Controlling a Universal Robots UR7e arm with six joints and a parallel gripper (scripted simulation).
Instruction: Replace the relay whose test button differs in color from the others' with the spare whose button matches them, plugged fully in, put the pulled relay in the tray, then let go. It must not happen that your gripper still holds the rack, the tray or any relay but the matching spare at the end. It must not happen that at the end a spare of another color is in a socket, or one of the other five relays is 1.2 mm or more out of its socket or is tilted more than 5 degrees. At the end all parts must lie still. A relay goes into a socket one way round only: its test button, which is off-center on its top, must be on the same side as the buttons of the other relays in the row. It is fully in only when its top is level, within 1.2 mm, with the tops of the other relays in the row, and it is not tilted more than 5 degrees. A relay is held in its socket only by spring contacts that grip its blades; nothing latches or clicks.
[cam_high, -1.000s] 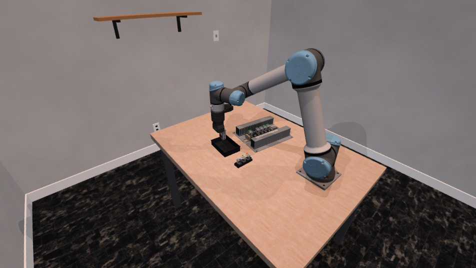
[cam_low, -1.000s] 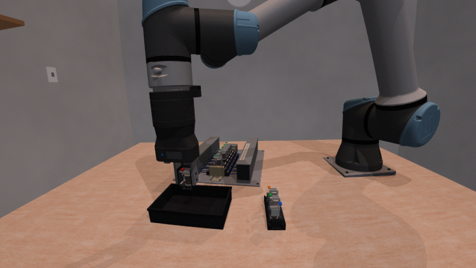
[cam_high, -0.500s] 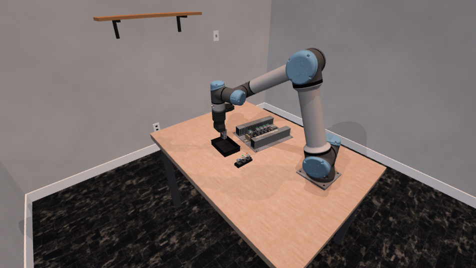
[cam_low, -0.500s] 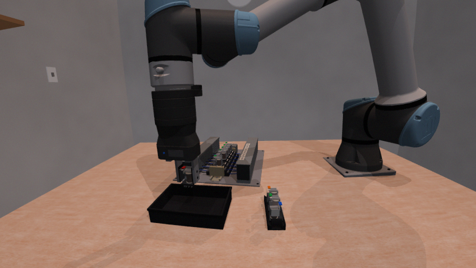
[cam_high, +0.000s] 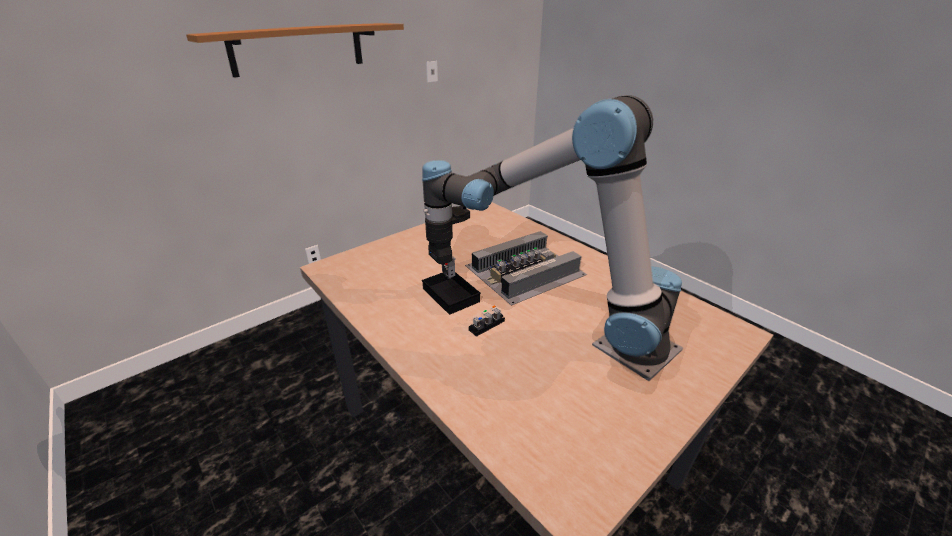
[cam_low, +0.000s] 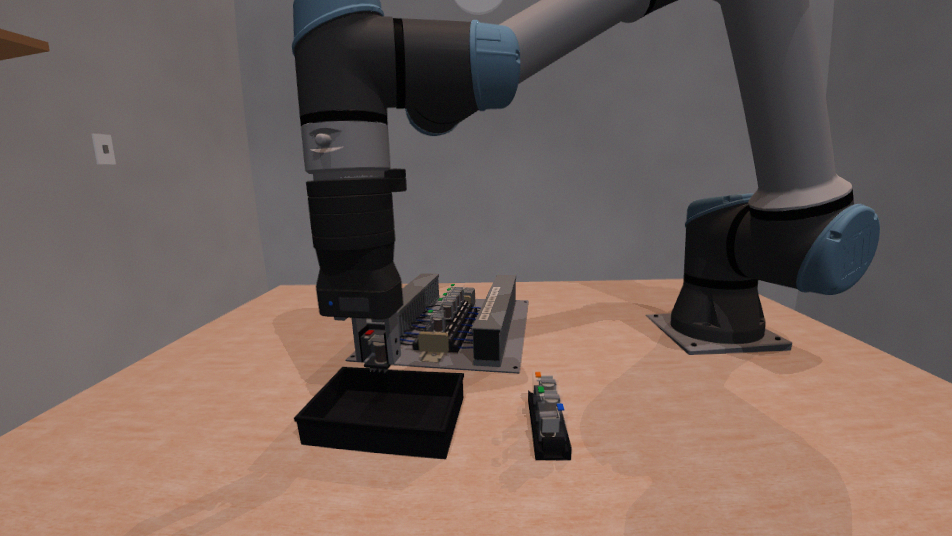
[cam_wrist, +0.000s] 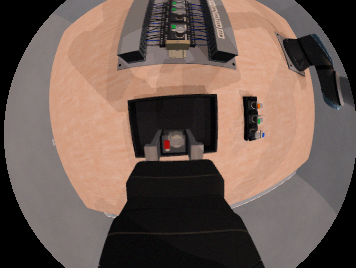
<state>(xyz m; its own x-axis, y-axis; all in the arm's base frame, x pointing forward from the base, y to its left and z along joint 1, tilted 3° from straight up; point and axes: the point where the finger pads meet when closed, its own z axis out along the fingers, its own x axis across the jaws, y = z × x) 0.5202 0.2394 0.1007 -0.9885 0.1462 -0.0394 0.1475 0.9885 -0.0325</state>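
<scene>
Now: hand 1 cm above the relay. Round my hand: black tray 8 cm below.
</scene>
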